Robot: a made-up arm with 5 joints. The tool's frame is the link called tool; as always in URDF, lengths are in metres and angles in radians. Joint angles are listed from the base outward.
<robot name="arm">
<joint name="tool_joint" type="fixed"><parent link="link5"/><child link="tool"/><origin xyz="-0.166 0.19 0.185" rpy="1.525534 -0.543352 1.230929"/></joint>
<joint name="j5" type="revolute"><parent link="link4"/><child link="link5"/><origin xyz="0.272 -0.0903 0.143" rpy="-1.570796 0 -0.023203"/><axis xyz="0 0 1"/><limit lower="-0.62" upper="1.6"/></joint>
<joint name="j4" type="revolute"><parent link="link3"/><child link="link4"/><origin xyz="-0.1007 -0.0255 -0.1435" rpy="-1.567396 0 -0.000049"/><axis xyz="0 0 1"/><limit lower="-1.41" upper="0.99"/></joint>
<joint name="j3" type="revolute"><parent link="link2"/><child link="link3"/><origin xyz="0.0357 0.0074 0.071" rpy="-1.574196 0.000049 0.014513"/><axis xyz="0 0 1"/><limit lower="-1.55" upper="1.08"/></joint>
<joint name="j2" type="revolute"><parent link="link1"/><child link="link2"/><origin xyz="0.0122 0.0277 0.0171" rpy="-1.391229 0 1.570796"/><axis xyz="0 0 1"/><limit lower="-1.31" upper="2.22"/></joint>
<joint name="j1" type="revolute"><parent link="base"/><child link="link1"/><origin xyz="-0.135 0.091 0.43" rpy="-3.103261 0.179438 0.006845"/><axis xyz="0 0 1"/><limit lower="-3.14" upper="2.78"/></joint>
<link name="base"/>
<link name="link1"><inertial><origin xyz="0.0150 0.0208 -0.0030"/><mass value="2.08"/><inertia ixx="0.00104" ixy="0" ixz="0" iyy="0.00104" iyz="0" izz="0.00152"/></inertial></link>
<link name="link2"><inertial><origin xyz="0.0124 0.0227 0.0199"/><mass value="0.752"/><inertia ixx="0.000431" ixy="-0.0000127" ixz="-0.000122" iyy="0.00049" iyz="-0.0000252" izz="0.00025"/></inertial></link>
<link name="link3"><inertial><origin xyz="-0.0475 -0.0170 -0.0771"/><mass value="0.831"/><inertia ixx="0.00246" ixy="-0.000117" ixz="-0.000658" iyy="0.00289" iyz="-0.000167" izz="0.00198"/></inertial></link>
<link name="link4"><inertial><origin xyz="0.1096 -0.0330 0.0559"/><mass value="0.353"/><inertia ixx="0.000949" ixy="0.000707" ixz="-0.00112" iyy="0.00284" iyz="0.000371" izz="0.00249"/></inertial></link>
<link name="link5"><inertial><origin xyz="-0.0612 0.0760 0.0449"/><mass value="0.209"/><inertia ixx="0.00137" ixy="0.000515" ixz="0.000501" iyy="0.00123" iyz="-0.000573" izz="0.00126"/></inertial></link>
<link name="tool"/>
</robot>
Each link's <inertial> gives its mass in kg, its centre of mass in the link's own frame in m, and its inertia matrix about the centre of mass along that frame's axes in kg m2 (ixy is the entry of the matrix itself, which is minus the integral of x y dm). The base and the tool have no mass. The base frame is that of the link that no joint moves.
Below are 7 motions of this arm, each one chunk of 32 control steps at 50 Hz.
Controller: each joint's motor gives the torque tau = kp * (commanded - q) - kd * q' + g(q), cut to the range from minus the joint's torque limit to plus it. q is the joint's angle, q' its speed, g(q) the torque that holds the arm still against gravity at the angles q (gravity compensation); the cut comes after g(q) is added. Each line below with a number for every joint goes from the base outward.
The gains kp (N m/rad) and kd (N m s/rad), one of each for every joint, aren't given. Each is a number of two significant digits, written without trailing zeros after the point. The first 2 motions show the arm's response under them.
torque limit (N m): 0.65 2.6 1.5 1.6 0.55
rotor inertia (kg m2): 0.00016 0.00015 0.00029 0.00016 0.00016
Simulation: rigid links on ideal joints. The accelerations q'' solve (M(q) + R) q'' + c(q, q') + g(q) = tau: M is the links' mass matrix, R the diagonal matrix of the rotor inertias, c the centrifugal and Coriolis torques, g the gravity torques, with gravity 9.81 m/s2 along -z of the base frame. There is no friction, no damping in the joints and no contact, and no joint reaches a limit. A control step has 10 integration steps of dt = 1/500 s. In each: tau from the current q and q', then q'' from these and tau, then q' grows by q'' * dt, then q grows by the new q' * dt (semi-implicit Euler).
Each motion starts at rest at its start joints. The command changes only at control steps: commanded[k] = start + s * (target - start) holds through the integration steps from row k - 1 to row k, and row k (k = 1, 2, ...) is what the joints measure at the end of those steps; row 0 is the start. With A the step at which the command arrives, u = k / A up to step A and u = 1 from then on. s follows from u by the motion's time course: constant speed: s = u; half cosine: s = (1 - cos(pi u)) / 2; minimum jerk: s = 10 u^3 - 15 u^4 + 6 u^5; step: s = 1 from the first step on.
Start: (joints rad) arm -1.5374 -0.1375 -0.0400 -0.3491 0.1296
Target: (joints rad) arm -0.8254 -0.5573 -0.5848 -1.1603 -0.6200
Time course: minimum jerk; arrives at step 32
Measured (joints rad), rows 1 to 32:
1: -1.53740 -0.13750 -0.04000 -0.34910 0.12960
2: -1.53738 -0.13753 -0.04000 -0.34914 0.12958
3: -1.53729 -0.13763 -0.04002 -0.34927 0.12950
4: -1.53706 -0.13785 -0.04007 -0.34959 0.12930
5: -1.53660 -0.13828 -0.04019 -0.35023 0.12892
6: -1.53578 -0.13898 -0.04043 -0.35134 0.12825
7: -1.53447 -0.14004 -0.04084 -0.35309 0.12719
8: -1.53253 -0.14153 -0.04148 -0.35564 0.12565
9: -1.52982 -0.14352 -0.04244 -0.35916 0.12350
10: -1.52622 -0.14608 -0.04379 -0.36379 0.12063
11: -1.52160 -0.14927 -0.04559 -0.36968 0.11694
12: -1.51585 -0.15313 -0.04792 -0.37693 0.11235
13: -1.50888 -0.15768 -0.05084 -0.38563 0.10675
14: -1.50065 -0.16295 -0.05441 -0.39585 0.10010
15: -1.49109 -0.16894 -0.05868 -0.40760 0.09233
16: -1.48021 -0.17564 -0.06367 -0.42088 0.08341
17: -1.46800 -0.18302 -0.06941 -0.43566 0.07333
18: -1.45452 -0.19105 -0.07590 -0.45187 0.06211
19: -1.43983 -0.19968 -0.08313 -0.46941 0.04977
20: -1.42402 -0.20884 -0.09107 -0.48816 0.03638
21: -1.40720 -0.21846 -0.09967 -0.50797 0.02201
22: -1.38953 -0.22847 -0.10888 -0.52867 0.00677
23: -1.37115 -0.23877 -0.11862 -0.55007 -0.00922
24: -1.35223 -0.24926 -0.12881 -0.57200 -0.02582
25: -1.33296 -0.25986 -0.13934 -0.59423 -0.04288
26: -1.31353 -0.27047 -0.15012 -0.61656 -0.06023
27: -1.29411 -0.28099 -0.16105 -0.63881 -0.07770
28: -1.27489 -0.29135 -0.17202 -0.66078 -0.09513
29: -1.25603 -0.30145 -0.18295 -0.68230 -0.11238
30: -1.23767 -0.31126 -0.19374 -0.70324 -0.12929
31: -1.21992 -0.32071 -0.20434 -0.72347 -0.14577
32: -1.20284 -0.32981 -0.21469 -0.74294 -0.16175
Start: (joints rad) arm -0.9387 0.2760 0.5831 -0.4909 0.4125
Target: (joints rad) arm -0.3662 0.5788 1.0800 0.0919 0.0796
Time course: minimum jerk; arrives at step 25
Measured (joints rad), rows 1 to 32:
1: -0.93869 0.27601 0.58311 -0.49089 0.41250
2: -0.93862 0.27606 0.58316 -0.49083 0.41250
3: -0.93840 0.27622 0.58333 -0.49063 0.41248
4: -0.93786 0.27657 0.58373 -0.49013 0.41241
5: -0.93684 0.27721 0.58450 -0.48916 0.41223
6: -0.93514 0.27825 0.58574 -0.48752 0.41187
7: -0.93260 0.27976 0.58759 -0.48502 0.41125
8: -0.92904 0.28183 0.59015 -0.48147 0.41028
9: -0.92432 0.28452 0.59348 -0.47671 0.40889
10: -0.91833 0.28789 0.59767 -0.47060 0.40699
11: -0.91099 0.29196 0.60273 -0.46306 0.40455
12: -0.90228 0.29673 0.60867 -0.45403 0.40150
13: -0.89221 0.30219 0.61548 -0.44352 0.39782
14: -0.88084 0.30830 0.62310 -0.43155 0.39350
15: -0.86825 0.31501 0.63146 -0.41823 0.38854
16: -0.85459 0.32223 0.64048 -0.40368 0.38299
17: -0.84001 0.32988 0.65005 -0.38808 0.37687
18: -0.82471 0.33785 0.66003 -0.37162 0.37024
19: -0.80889 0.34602 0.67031 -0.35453 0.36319
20: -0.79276 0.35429 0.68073 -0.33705 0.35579
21: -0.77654 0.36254 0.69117 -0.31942 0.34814
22: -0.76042 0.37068 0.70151 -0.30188 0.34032
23: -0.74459 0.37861 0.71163 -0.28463 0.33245
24: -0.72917 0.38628 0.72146 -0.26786 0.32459
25: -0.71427 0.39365 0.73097 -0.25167 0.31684
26: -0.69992 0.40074 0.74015 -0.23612 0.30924
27: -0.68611 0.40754 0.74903 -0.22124 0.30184
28: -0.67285 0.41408 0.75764 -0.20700 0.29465
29: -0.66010 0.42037 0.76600 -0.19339 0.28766
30: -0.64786 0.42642 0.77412 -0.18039 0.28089
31: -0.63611 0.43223 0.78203 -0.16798 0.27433
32: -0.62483 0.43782 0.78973 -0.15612 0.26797
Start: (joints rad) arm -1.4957 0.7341 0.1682 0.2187 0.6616
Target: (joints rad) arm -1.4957 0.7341 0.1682 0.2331 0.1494
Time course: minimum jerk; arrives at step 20
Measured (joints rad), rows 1 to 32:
1: -1.49570 0.73410 0.16820 0.21870 0.66159
2: -1.49571 0.73410 0.16820 0.21870 0.66154
3: -1.49572 0.73409 0.16820 0.21871 0.66134
4: -1.49575 0.73409 0.16821 0.21872 0.66084
5: -1.49581 0.73408 0.16822 0.21876 0.65987
6: -1.49590 0.73406 0.16825 0.21882 0.65822
7: -1.49602 0.73404 0.16829 0.21891 0.65573
8: -1.49617 0.73401 0.16834 0.21904 0.65221
9: -1.49635 0.73398 0.16842 0.21921 0.64755
10: -1.49654 0.73395 0.16851 0.21944 0.64166
11: -1.49674 0.73392 0.16862 0.21971 0.63453
12: -1.49694 0.73388 0.16874 0.22003 0.62617
13: -1.49713 0.73385 0.16887 0.22039 0.61668
14: -1.49730 0.73382 0.16901 0.22079 0.60619
15: -1.49744 0.73379 0.16914 0.22123 0.59487
16: -1.49755 0.73377 0.16926 0.22168 0.58294
17: -1.49761 0.73376 0.16937 0.22215 0.57062
18: -1.49762 0.73375 0.16946 0.22262 0.55814
19: -1.49760 0.73375 0.16953 0.22309 0.54569
20: -1.49753 0.73375 0.16956 0.22354 0.53343
21: -1.49744 0.73376 0.16958 0.22398 0.52145
22: -1.49733 0.73377 0.16957 0.22440 0.50979
23: -1.49721 0.73378 0.16954 0.22480 0.49846
24: -1.49708 0.73380 0.16949 0.22518 0.48748
25: -1.49696 0.73381 0.16944 0.22555 0.47682
26: -1.49683 0.73382 0.16938 0.22589 0.46650
27: -1.49671 0.73384 0.16932 0.22623 0.45649
28: -1.49659 0.73385 0.16925 0.22654 0.44680
29: -1.49648 0.73387 0.16919 0.22684 0.43741
30: -1.49637 0.73388 0.16912 0.22713 0.42832
31: -1.49627 0.73390 0.16905 0.22741 0.41951
32: -1.49618 0.73391 0.16899 0.22767 0.41097

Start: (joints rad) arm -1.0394 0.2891 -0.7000 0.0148 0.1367
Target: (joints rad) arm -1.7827 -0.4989 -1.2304 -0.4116 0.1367
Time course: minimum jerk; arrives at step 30
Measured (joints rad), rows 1 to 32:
1: -1.03941 0.28909 -0.70001 0.01479 0.13670
2: -1.03945 0.28904 -0.70005 0.01474 0.13668
3: -1.03960 0.28884 -0.70021 0.01457 0.13662
4: -1.03996 0.28839 -0.70057 0.01420 0.13649
5: -1.04067 0.28754 -0.70123 0.01350 0.13627
6: -1.04187 0.28612 -0.70230 0.01237 0.13594
7: -1.04372 0.28397 -0.70388 0.01071 0.13548
8: -1.04638 0.28093 -0.70605 0.00842 0.13488
9: -1.05001 0.27684 -0.70889 0.00541 0.13416
10: -1.05475 0.27157 -0.71248 0.00162 0.13333
11: -1.06073 0.26500 -0.71685 -0.00300 0.13240
12: -1.06805 0.25706 -0.72203 -0.00847 0.13140
13: -1.07678 0.24767 -0.72804 -0.01480 0.13037
14: -1.08698 0.23682 -0.73487 -0.02198 0.12933
15: -1.09865 0.22451 -0.74248 -0.02996 0.12833
16: -1.11178 0.21078 -0.75084 -0.03869 0.12741
17: -1.12631 0.19570 -0.75987 -0.04811 0.12660
18: -1.14215 0.17937 -0.76949 -0.05813 0.12593
19: -1.15919 0.16192 -0.77961 -0.06866 0.12542
20: -1.17728 0.14351 -0.79012 -0.07958 0.12510
21: -1.19623 0.12431 -0.80090 -0.09080 0.12498
22: -1.21587 0.10452 -0.81182 -0.10221 0.12506
23: -1.23599 0.08434 -0.82277 -0.11369 0.12534
24: -1.25636 0.06397 -0.83362 -0.12514 0.12581
25: -1.27680 0.04362 -0.84427 -0.13647 0.12644
26: -1.29708 0.02348 -0.85461 -0.14758 0.12721
27: -1.31702 0.00371 -0.86459 -0.15840 0.12810
28: -1.33648 -0.01553 -0.87413 -0.16887 0.12908
29: -1.35532 -0.03415 -0.88324 -0.17896 0.13010
30: -1.37348 -0.05209 -0.89194 -0.18865 0.13114
31: -1.39092 -0.06935 -0.90027 -0.19797 0.13217
32: -1.40765 -0.08595 -0.90830 -0.20693 0.13316

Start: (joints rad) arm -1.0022 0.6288 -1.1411 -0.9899 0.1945
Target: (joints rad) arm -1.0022 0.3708 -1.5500 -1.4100 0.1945
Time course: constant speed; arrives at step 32
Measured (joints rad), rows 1 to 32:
1: -1.00213 0.62853 -1.14141 -0.99020 0.19448
2: -1.00202 0.62795 -1.14209 -0.99095 0.19444
3: -1.00190 0.62709 -1.14314 -0.99218 0.19438
4: -1.00178 0.62595 -1.14452 -0.99391 0.19431
5: -1.00167 0.62454 -1.14621 -0.99613 0.19424
6: -1.00156 0.62288 -1.14820 -0.99883 0.19416
7: -1.00146 0.62098 -1.15047 -1.00199 0.19408
8: -1.00137 0.61885 -1.15300 -1.00560 0.19400
9: -1.00128 0.61649 -1.15580 -1.00964 0.19392
10: -1.00121 0.61391 -1.15885 -1.01409 0.19384
11: -1.00114 0.61113 -1.16214 -1.01894 0.19375
12: -1.00108 0.60815 -1.16567 -1.02416 0.19367
13: -1.00102 0.60497 -1.16943 -1.02974 0.19357
14: -1.00098 0.60161 -1.17342 -1.03566 0.19348
15: -1.00093 0.59808 -1.17763 -1.04191 0.19338
16: -1.00090 0.59437 -1.18205 -1.04847 0.19327
17: -1.00087 0.59050 -1.18667 -1.05533 0.19317
18: -1.00084 0.58647 -1.19150 -1.06247 0.19305
19: -1.00082 0.58229 -1.19653 -1.06989 0.19294
20: -1.00081 0.57797 -1.20175 -1.07757 0.19282
21: -1.00080 0.57350 -1.20716 -1.08549 0.19269
22: -1.00079 0.56890 -1.21275 -1.09366 0.19257
23: -1.00079 0.56417 -1.21851 -1.10204 0.19243
24: -1.00079 0.55931 -1.22445 -1.11065 0.19230
25: -1.00080 0.55433 -1.23056 -1.11946 0.19216
26: -1.00081 0.54924 -1.23684 -1.12846 0.19201
27: -1.00082 0.54403 -1.24327 -1.13766 0.19186
28: -1.00084 0.53872 -1.24985 -1.14703 0.19171
29: -1.00086 0.53331 -1.25659 -1.15657 0.19156
30: -1.00089 0.52780 -1.26348 -1.16628 0.19140
31: -1.00092 0.52219 -1.27051 -1.17614 0.19124
32: -1.00096 0.51649 -1.27768 -1.18615 0.19108

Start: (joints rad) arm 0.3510 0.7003 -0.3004 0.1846 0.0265
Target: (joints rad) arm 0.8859 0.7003 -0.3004 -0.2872 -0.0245
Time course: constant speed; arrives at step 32
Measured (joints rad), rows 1 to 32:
1: 0.35117 0.70024 -0.30033 0.18441 0.02656
2: 0.35170 0.70010 -0.30012 0.18383 0.02674
3: 0.35272 0.69992 -0.29978 0.18279 0.02701
4: 0.35427 0.69971 -0.29935 0.18123 0.02734
5: 0.35638 0.69949 -0.29886 0.17914 0.02769
6: 0.35907 0.69928 -0.29833 0.17650 0.02801
7: 0.36233 0.69907 -0.29779 0.17334 0.02830
8: 0.36616 0.69888 -0.29726 0.16966 0.02854
9: 0.37055 0.69871 -0.29675 0.16547 0.02870
10: 0.37548 0.69855 -0.29627 0.16080 0.02879
11: 0.38093 0.69841 -0.29583 0.15567 0.02879
12: 0.38689 0.69829 -0.29543 0.15010 0.02871
13: 0.39334 0.69818 -0.29508 0.14409 0.02854
14: 0.40026 0.69810 -0.29478 0.13769 0.02828
15: 0.40764 0.69803 -0.29453 0.13089 0.02794
16: 0.41544 0.69797 -0.29433 0.12373 0.02751
17: 0.42367 0.69793 -0.29418 0.11622 0.02700
18: 0.43229 0.69791 -0.29408 0.10837 0.02641
19: 0.44129 0.69790 -0.29403 0.10021 0.02574
20: 0.45065 0.69790 -0.29402 0.09174 0.02499
21: 0.46036 0.69790 -0.29405 0.08298 0.02417
22: 0.47040 0.69792 -0.29413 0.07394 0.02328
23: 0.48076 0.69795 -0.29424 0.06465 0.02233
24: 0.49142 0.69799 -0.29439 0.05510 0.02131
25: 0.50236 0.69804 -0.29458 0.04532 0.02024
26: 0.51358 0.69809 -0.29480 0.03531 0.01910
27: 0.52506 0.69814 -0.29505 0.02508 0.01791
28: 0.53679 0.69821 -0.29533 0.01465 0.01667
29: 0.54876 0.69827 -0.29563 0.00402 0.01538
30: 0.56095 0.69834 -0.29596 -0.00680 0.01404
31: 0.57336 0.69842 -0.29631 -0.01780 0.01266
32: 0.58598 0.69849 -0.29668 -0.02896 0.01124

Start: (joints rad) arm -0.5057 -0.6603 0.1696 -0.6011 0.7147
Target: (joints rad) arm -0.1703 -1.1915 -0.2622 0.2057 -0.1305
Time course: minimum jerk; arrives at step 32
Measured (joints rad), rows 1 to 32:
1: -0.50570 -0.66030 0.16960 -0.60110 0.71470
2: -0.50568 -0.66033 0.16962 -0.60107 0.71467
3: -0.50563 -0.66044 0.16966 -0.60096 0.71458
4: -0.50550 -0.66068 0.16975 -0.60069 0.71436
5: -0.50524 -0.66114 0.16986 -0.60013 0.71390
6: -0.50481 -0.66191 0.16999 -0.59914 0.71310
7: -0.50414 -0.66310 0.17011 -0.59758 0.71183
8: -0.50316 -0.66479 0.17015 -0.59528 0.70998
9: -0.50182 -0.66708 0.17008 -0.59208 0.70741
10: -0.50006 -0.67005 0.16981 -0.58782 0.70399
11: -0.49783 -0.67377 0.16928 -0.58236 0.69963
12: -0.49508 -0.67832 0.16842 -0.57560 0.69423
13: -0.49176 -0.68373 0.16715 -0.56742 0.68770
14: -0.48787 -0.69003 0.16541 -0.55776 0.68000
15: -0.48337 -0.69723 0.16312 -0.54657 0.67107
16: -0.47827 -0.70533 0.16024 -0.53385 0.66091
17: -0.47257 -0.71430 0.15671 -0.51962 0.64952
18: -0.46630 -0.72410 0.15251 -0.50392 0.63693
19: -0.45947 -0.73466 0.14762 -0.48684 0.62320
20: -0.45214 -0.74593 0.14203 -0.46849 0.60840
21: -0.44435 -0.75780 0.13575 -0.44901 0.59262
22: -0.43617 -0.77017 0.12881 -0.42854 0.57598
23: -0.42766 -0.78295 0.12124 -0.40728 0.55859
24: -0.41890 -0.79602 0.11310 -0.38541 0.54061
25: -0.40997 -0.80925 0.10446 -0.36313 0.52218
26: -0.40095 -0.82255 0.09538 -0.34065 0.50345
27: -0.39192 -0.83579 0.08597 -0.31817 0.48459
28: -0.38297 -0.84887 0.07630 -0.29589 0.46575
29: -0.37415 -0.86170 0.06647 -0.27399 0.44707
30: -0.36555 -0.87420 0.05658 -0.25262 0.42869
31: -0.35721 -0.88632 0.04672 -0.23192 0.41069
32: -0.34915 -0.89802 0.03697 -0.21197 0.39317

